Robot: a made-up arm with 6 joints. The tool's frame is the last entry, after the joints. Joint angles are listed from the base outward. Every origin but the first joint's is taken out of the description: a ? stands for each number. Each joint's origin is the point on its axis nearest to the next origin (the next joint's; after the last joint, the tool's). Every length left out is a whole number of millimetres.
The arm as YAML. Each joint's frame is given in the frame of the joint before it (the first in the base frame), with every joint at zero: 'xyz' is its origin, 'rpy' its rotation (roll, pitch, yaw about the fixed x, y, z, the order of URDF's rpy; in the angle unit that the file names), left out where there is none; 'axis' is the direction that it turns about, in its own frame. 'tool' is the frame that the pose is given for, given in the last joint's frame.
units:
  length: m
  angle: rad
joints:
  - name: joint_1
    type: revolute
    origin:
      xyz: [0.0, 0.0, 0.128]
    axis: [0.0, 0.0, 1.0]
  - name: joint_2
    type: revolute
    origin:
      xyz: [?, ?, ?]
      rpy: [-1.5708, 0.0, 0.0]
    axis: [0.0, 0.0, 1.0]
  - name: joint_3
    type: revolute
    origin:
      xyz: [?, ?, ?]
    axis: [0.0, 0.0, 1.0]
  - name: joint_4
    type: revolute
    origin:
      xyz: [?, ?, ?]
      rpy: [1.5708, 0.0, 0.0]
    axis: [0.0, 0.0, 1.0]
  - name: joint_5
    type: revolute
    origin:
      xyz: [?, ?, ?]
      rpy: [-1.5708, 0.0, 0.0]
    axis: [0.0, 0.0, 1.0]
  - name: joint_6
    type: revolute
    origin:
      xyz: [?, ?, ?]
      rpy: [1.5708, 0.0, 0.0]
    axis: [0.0, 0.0, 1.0]
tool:
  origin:
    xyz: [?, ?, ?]
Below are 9 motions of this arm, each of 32 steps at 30 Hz.
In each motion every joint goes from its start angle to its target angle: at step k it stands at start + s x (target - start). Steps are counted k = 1, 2, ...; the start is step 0. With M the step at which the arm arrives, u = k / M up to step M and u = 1 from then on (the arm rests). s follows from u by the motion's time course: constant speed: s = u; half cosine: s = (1 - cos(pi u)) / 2; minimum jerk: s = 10 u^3 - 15 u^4 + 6 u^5.
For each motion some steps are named. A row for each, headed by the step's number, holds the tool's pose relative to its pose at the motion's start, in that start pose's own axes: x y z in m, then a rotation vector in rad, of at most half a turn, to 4 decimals.
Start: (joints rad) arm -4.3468 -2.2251 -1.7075 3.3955 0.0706 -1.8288
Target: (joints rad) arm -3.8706 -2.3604 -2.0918 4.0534 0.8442 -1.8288
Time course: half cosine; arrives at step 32
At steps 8, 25, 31, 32:
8: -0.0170 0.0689 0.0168 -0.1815 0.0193 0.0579
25: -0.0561 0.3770 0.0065 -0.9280 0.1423 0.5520
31: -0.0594 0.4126 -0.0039 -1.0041 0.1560 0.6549
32: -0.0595 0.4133 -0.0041 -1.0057 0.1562 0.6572

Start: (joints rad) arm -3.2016 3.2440 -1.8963 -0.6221 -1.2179 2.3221
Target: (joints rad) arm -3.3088 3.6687 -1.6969 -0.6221 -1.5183 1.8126
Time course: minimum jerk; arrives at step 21
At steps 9, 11, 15, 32:
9: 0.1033 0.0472 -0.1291 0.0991 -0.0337 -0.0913
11: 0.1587 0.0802 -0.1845 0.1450 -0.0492 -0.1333
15: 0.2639 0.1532 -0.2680 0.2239 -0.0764 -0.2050
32: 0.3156 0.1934 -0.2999 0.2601 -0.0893 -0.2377

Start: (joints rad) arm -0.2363 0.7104 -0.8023 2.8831 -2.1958 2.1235
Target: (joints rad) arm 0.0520 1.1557 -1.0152 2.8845 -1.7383 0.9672
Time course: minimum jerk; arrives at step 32
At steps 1, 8, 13, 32:
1: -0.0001 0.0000 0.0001 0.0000 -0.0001 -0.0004
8: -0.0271 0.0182 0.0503 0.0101 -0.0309 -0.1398
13: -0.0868 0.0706 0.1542 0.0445 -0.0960 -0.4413
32: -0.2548 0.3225 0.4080 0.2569 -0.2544 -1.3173

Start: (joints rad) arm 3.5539 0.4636 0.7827 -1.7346 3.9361 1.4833
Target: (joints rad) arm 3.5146 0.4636 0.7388 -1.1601 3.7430 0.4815
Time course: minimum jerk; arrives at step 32
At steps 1, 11, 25, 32:
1: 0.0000 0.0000 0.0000 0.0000 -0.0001 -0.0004
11: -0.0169 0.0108 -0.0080 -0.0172 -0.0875 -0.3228
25: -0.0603 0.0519 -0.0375 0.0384 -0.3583 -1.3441
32: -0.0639 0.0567 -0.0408 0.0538 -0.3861 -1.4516

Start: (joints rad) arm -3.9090 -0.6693 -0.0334 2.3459 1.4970 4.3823
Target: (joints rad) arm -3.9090 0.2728 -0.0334 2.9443 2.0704 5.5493
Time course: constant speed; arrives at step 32
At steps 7, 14, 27, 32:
7: 0.2005 0.0883 -0.2347 0.0542 -0.1211 0.3938
14: 0.3700 0.2322 -0.4667 0.0992 -0.2689 0.7474
27: 0.5808 0.6296 -0.8586 0.1401 -0.5980 1.2788
32: 0.6204 0.8191 -0.9859 0.1378 -0.7342 1.4361

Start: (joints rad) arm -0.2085 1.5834 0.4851 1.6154 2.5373 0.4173
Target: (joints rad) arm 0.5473 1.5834 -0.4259 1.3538 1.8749 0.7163
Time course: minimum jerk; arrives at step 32
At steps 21, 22, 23, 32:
21: -0.4039 0.3455 0.8117 0.6059 -0.2821 -0.1388
22: -0.4127 0.3505 0.8706 0.6249 -0.2922 -0.1677
23: -0.4188 0.3534 0.9237 0.6399 -0.3002 -0.1949
32: -0.4260 0.3526 1.1056 0.6754 -0.3188 -0.2963

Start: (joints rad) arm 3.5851 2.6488 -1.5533 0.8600 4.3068 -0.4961
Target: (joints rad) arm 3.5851 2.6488 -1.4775 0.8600 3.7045 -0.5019
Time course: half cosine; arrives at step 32
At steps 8, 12, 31, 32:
8: -0.0093 -0.0105 -0.0047 0.0354 -0.0729 -0.0084
12: -0.0197 -0.0220 -0.0110 0.0739 -0.1540 -0.0174
31: -0.0625 -0.0680 -0.0492 0.2308 -0.5021 -0.0498
32: -0.0626 -0.0682 -0.0494 0.2313 -0.5034 -0.0499

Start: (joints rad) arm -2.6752 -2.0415 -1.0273 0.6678 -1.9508 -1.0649
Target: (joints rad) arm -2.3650 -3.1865 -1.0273 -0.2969 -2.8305 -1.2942
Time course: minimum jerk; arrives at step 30
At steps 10, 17, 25, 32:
10: -0.0528 0.2521 0.1654 0.2582 -0.3360 0.1925
17: -0.3155 0.6237 0.4980 0.8762 -0.8806 0.6228
25: -0.6501 0.7901 0.7534 1.4507 -1.1882 1.0405
32: -0.6897 0.7994 0.7786 1.5119 -1.2124 1.0874

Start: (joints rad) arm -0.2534 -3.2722 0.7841 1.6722 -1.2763 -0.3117
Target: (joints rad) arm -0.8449 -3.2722 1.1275 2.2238 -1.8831 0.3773
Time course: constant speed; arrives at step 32
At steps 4, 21, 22, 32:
4: 0.0114 -0.0439 -0.0197 0.1396 0.0013 0.0709
21: 0.0267 -0.2065 -0.1628 0.6761 -0.1245 0.2035
22: 0.0253 -0.2143 -0.1734 0.7025 -0.1373 0.2025
32: -0.0035 -0.2772 -0.2852 0.9167 -0.2848 0.1414

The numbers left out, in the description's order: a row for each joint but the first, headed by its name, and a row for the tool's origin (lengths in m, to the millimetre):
joint_2: 0.0 0.041 0.0
joint_3: 0.0 -0.976 0.0
joint_4: 0.0 -0.642 0.0
joint_5: 0.0 0.0 0.0
joint_6: 0.0 -0.14 0.0
tool: 0.0 0.0 0.0

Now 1 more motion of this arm.
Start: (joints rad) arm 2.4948 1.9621 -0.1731 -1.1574 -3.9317 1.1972
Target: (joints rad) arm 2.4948 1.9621 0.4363 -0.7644 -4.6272 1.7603
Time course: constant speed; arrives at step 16
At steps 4, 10, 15, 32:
4: 0.0692 0.0669 0.0323 -0.0970 -0.0427 -0.0270
10: 0.1894 0.1446 0.0967 -0.2333 -0.0164 -0.0571
15: 0.2986 0.1830 0.1635 -0.3156 0.0776 -0.0606
32: 0.3208 0.1875 0.1781 -0.3270 0.1028 -0.0580

